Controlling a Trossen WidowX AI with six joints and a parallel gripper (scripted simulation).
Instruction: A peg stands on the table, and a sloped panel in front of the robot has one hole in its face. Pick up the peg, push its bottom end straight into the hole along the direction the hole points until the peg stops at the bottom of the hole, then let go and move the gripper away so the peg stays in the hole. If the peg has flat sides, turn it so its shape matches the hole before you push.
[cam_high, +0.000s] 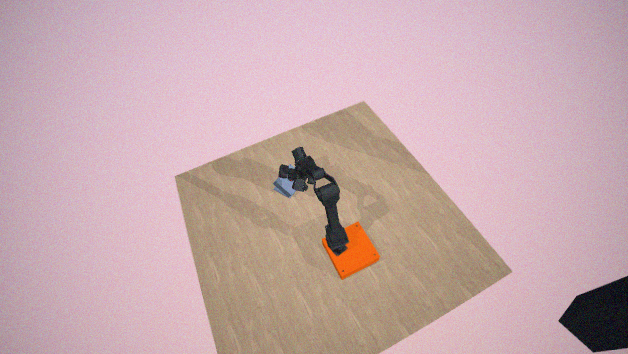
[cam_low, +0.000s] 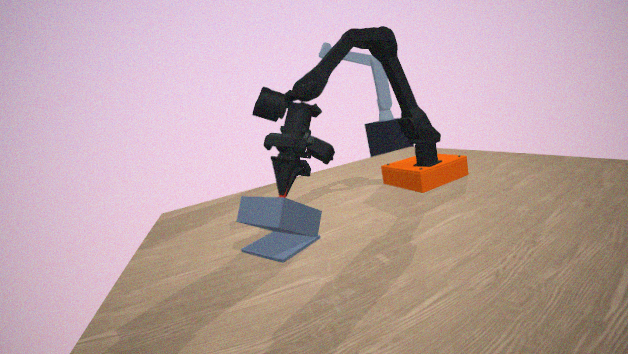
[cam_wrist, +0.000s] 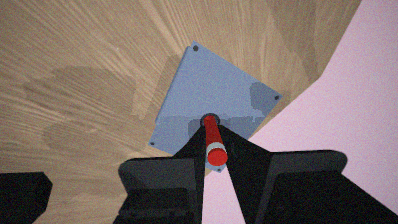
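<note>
Now: gripper tip 10 mm past the red peg and 10 mm below it. Round my gripper tip: sloped panel (20 mm ahead, 10 mm to the left, 40 mm below).
</note>
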